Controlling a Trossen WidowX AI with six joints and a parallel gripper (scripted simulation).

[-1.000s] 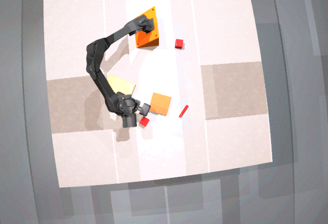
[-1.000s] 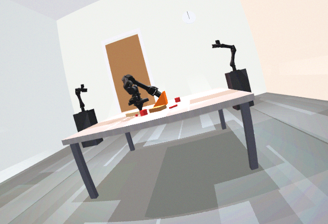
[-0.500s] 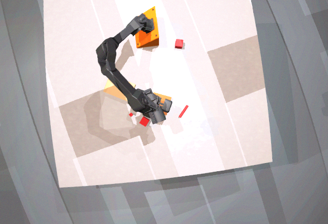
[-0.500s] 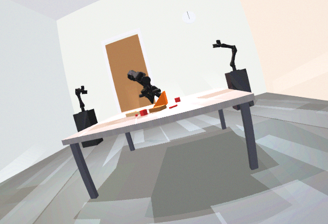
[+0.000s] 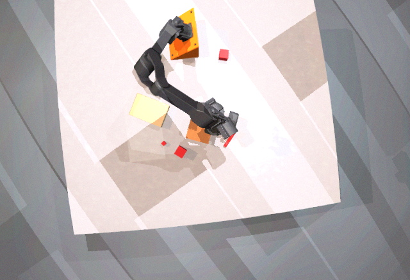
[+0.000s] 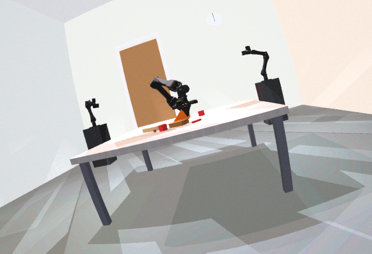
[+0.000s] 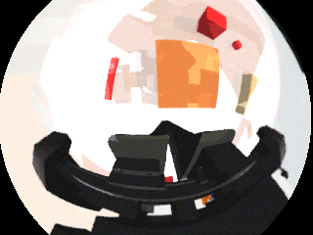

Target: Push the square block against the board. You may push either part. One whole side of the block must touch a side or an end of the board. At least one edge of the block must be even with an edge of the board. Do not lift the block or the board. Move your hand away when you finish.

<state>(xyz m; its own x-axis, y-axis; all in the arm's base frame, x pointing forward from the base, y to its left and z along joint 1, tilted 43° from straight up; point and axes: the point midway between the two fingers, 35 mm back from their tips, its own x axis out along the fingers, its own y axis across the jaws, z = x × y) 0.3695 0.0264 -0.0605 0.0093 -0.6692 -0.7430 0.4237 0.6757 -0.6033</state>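
My gripper tip is now 50 mm short of the orange square block, 70 mm to the left of it and 30 mm above it. Also, from my gripper tip: tiny red piece 80 mm ahead, 240 mm to the right, 30 mm below; then thin red stick 110 mm ahead, 60 mm to the left, 30 mm below; then board 70 mm behind, 280 mm to the right, 30 mm below.
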